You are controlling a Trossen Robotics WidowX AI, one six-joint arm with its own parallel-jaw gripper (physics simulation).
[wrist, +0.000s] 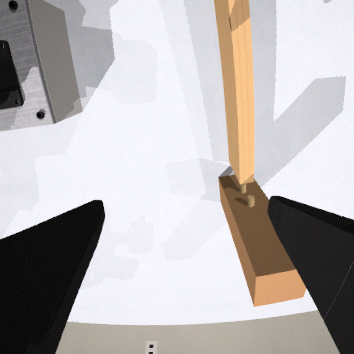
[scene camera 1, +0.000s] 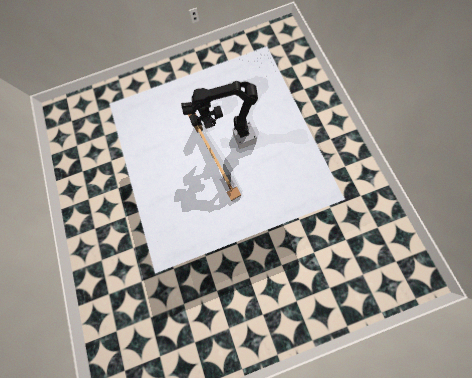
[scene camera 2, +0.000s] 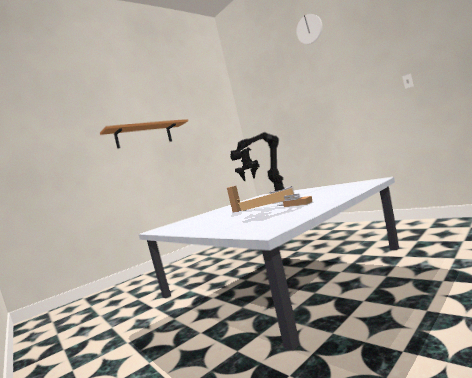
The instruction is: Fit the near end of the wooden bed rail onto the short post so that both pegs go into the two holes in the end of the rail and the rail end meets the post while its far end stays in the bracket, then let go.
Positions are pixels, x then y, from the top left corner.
Labels:
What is my gripper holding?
Nothing.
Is my gripper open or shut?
Open.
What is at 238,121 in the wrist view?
A wooden bed rail.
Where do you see an upright post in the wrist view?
271,277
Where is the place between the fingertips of my gripper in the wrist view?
187,206

